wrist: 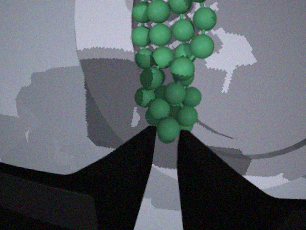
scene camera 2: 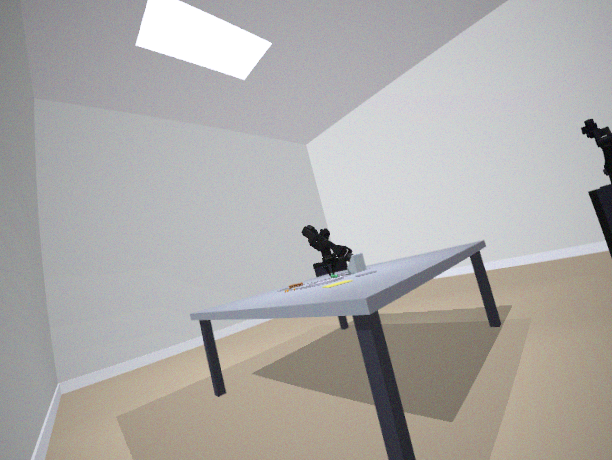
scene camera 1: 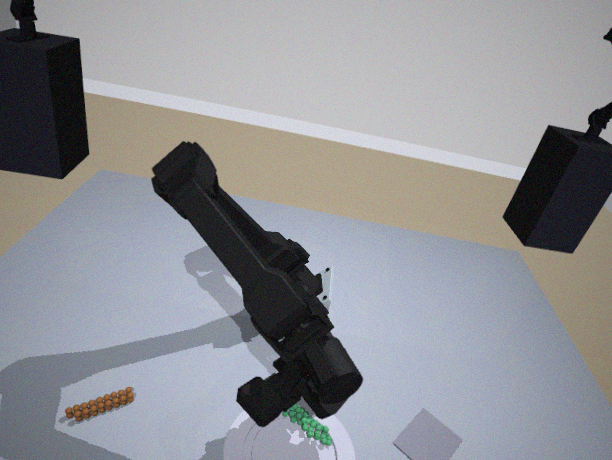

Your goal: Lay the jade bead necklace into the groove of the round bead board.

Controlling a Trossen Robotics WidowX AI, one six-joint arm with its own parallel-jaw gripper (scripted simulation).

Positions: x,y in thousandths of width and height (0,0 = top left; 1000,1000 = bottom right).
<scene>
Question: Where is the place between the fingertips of my gripper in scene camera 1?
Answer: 470,884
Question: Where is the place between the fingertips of my gripper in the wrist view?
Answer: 547,589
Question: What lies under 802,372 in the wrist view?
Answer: A pale round bead board.
</scene>
